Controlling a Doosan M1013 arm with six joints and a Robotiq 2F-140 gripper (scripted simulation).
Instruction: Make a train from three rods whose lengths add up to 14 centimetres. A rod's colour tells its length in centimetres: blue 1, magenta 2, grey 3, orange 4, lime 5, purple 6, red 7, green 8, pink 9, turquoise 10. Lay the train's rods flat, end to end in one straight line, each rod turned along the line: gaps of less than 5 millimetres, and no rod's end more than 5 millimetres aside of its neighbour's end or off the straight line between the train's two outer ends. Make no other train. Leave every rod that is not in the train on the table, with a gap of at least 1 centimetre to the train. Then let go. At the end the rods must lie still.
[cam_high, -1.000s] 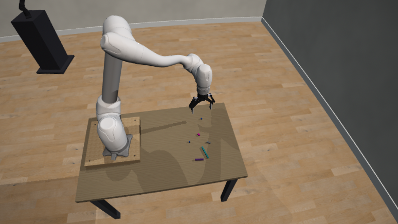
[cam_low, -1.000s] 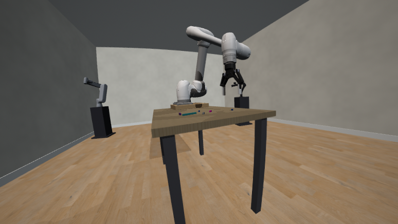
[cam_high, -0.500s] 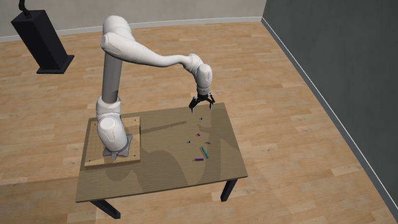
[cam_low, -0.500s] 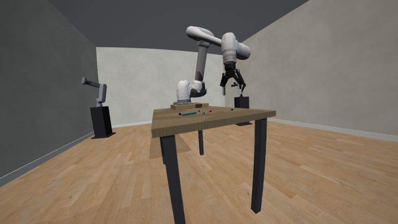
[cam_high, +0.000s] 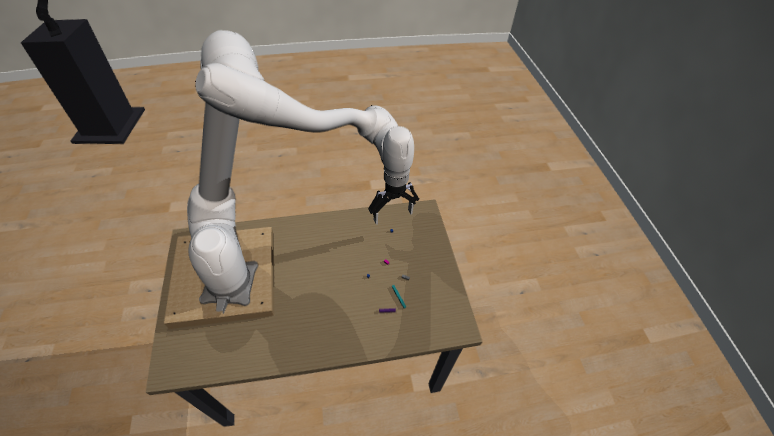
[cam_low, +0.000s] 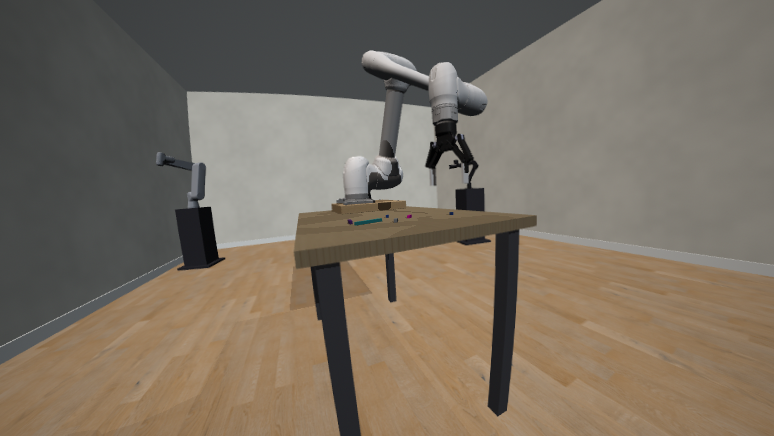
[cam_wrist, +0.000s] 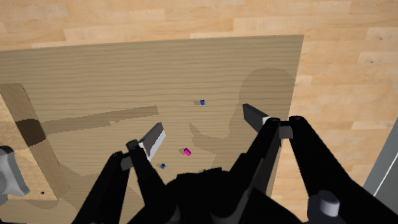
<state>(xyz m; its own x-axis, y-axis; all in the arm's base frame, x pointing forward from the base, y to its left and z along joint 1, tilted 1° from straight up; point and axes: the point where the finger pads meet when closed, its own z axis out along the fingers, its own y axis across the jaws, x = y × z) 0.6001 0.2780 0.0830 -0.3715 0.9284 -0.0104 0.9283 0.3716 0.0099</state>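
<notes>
The grey rod lies 50 mm ahead of my hand, 210 mm to the right of it and 110 mm below it. Round my hand: purple rod: 20 mm behind, 350 mm to the right, 110 mm below; turquoise rod: 20 mm ahead, 300 mm to the right, 110 mm below; magenta rod: 20 mm behind, 140 mm to the right, 110 mm below.
</notes>
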